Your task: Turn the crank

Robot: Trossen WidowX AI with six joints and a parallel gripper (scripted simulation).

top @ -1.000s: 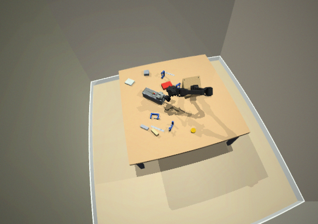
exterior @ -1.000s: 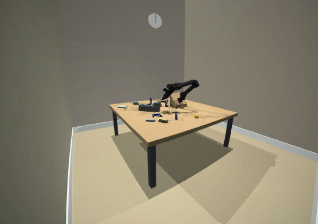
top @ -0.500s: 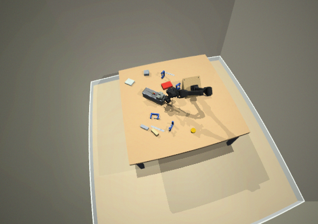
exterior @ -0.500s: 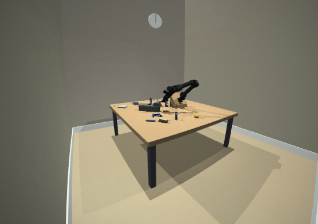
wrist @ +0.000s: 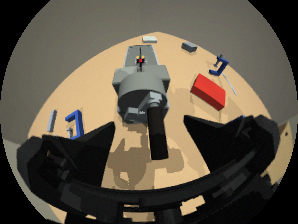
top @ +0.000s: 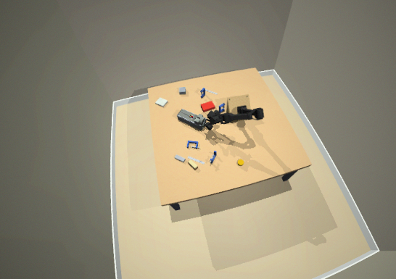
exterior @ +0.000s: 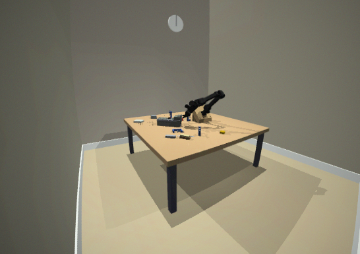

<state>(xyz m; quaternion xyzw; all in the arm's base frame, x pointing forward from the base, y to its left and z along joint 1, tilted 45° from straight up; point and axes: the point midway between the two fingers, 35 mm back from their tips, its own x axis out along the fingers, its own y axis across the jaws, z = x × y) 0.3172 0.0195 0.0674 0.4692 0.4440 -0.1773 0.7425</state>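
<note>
Now: the dark crank handle 20 mm behind my gripper tip, 20 mm above it and 10 mm to the left of it. Round my gripper tip: red pointer (110 mm ahead, 100 mm to the right, 20 mm below); then tan block (330 mm to the left, 210 mm ahead, 80 mm below); then yellow disc (410 mm to the left, 180 mm behind, 90 mm below).
</note>
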